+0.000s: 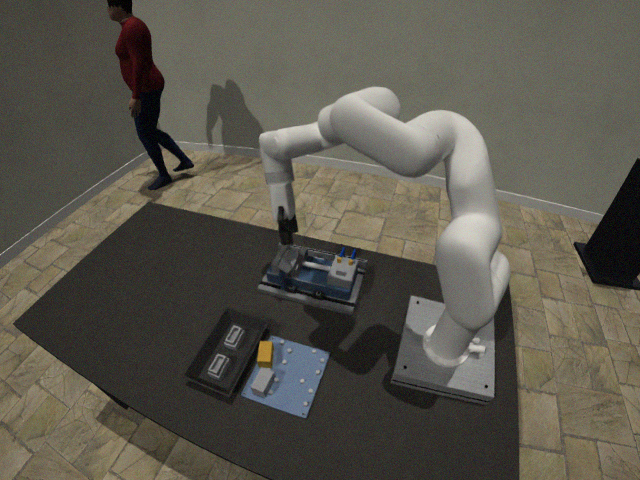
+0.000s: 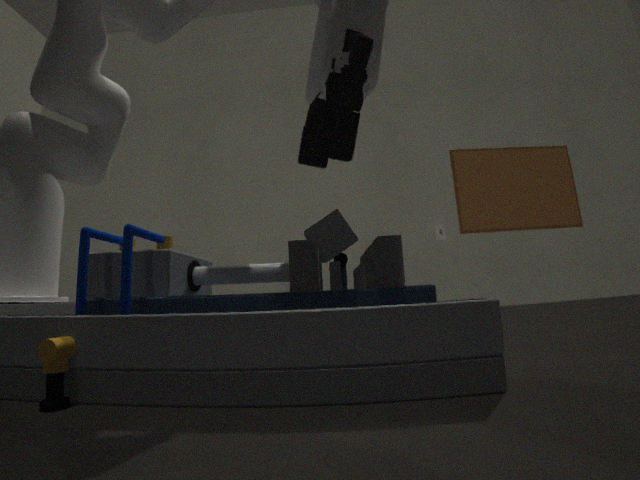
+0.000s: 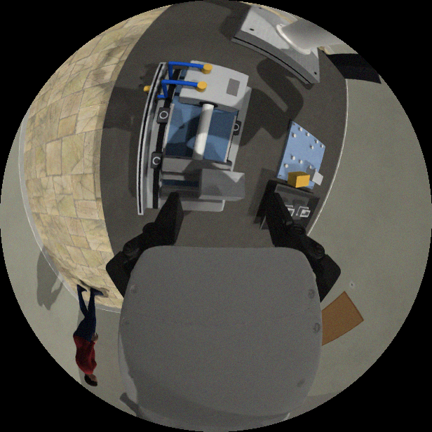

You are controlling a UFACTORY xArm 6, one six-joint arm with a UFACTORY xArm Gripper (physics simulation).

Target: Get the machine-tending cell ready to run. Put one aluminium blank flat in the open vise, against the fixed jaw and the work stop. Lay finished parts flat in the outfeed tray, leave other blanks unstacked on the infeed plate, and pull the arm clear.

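Places are measured from the arm's base along level axes (x ahead, y left, z up), in metres.
Where they show: gripper, fingertip midpoint: (image 1: pixel 290 238) (image 2: pixel 320 162); arm's base, origin of the base link: (image 1: pixel 446 345) (image 2: pixel 22 304).
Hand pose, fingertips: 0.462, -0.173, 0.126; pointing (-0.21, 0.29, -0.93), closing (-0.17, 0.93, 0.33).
Each offset is from my fingertips to the top centre of the thing, as dx, dy, dz. "pt": to the spot under its first point. Level surfaces: height alone.
The vise @(-0.056, -0.017, -0.082) (image 1: pixel 323 285) (image 2: pixel 258 303) (image 3: pixel 220 140) has a gap between its rod-side jaw (image 2: pixel 305 266) and its far jaw (image 2: pixel 388 260). A grey blank @(+0.006, +0.019, -0.043) (image 2: pixel 330 235) (image 3: pixel 222 185) is tilted, propped on the rod-side jaw's top and sticking up above the jaws. My gripper (image 1: pixel 286 243) (image 2: pixel 326 164) (image 3: pixel 224 203) is open and empty, above the blank and apart from it. A grey blank @(-0.034, +0.359, -0.137) (image 1: pixel 263 382) (image 3: pixel 316 176) and a yellow block @(-0.012, +0.283, -0.138) (image 1: pixel 265 353) (image 3: pixel 299 179) are at the tray-side edge of the blue infeed plate @(-0.077, +0.313, -0.173) (image 1: pixel 297 384) (image 3: pixel 300 145). The black outfeed tray @(pt +0.144, +0.296, -0.151) (image 1: pixel 210 342) shows two pale rectangular outlines.
The rod housing @(pt -0.153, +0.014, -0.085) (image 1: pixel 342 272) (image 2: pixel 134 273) (image 3: pixel 215 85) carries blue hoses with yellow fittings at the vise's other end. The arm's base plate (image 1: pixel 429 379) (image 3: pixel 250 25) is on the table @(dz -0.182) (image 1: pixel 134 289). White pins stand on the infeed plate. A person (image 1: pixel 140 62) (image 3: pixel 85 350) is beyond the table.
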